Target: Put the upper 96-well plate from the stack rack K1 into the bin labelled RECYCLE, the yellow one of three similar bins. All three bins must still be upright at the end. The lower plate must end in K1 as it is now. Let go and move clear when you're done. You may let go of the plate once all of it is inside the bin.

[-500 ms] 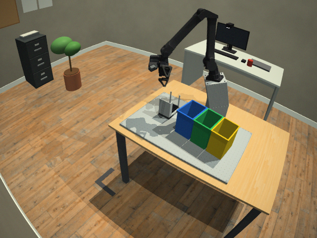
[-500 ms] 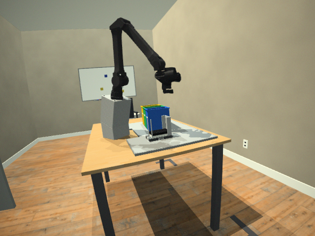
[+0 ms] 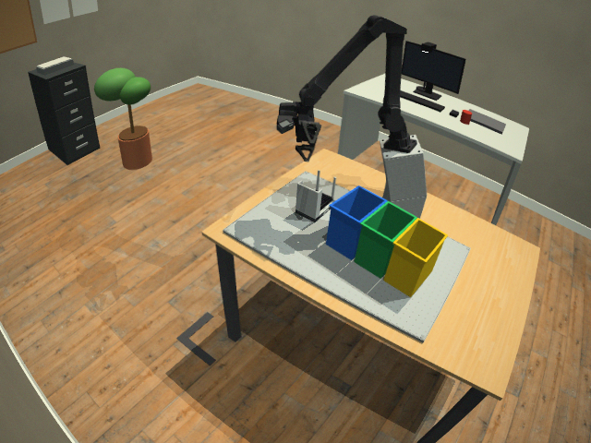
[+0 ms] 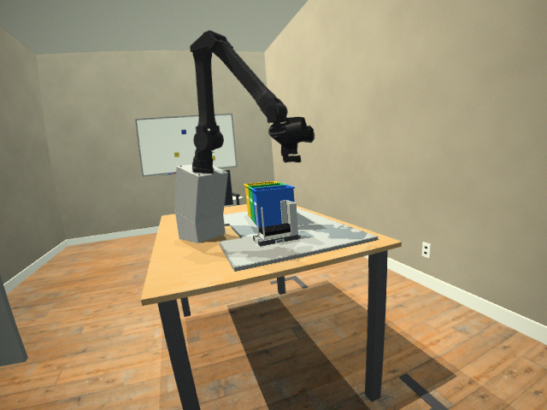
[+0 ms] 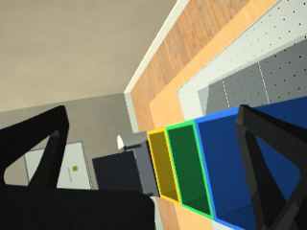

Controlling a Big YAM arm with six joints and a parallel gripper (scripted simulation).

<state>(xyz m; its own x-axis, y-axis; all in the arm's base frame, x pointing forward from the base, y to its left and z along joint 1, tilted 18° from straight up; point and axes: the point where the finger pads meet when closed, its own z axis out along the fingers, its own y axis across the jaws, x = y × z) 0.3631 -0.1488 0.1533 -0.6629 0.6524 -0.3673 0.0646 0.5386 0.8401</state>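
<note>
Now: the dark 96-well plate 300 mm below my hand, 130 mm behind it and 40 mm to the right of it. Round my hand: blue bin 250 mm below, 180 mm to the left, 70 mm behind; green bin 310 mm to the left, 250 mm below, 60 mm behind; white plate 310 mm below, 130 mm behind, 40 mm to the right.
</note>
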